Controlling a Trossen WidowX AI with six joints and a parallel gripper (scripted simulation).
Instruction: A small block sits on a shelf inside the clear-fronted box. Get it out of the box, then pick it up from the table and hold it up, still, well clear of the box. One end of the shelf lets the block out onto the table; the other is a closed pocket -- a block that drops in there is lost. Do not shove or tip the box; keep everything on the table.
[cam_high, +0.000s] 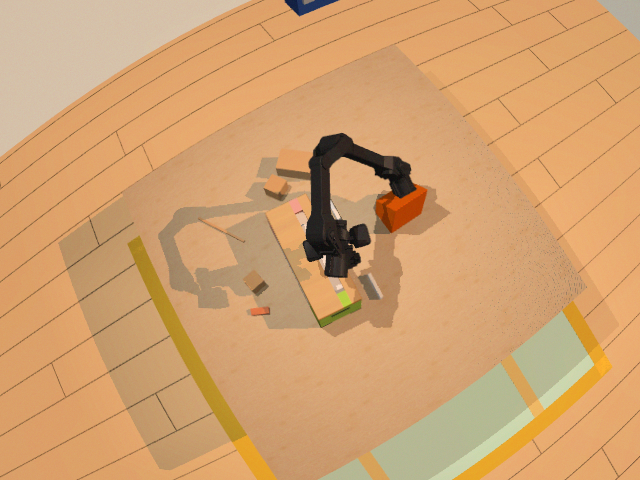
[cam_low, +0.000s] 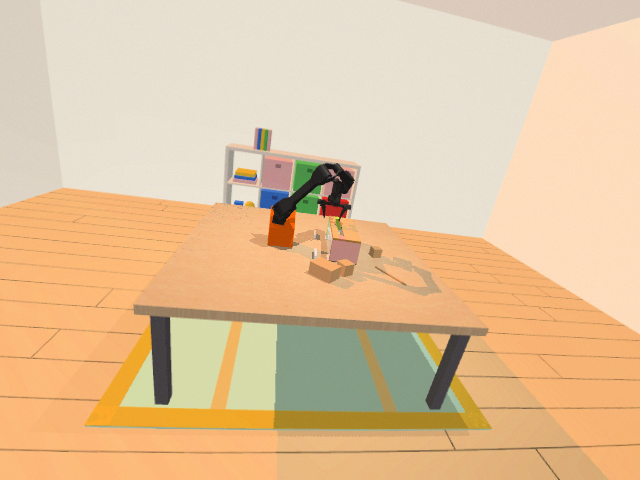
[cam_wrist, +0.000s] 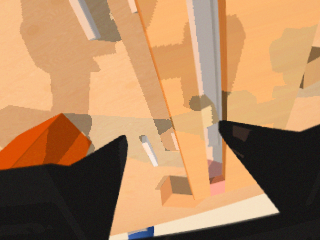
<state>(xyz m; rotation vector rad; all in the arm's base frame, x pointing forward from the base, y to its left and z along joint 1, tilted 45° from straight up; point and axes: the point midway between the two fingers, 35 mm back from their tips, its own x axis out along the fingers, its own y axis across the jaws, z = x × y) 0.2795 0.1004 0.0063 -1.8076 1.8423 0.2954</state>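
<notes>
Right now my gripper tip is 3 cm short of the wooden box, 1 cm to the left of it and 9 cm above it. The rest, counted from my gripper tip: tan block (5 cm ahead, 4 cm to the right, 7 cm below); then thin stick (29 cm ahead, 29 cm to the right, 15 cm below).
</notes>
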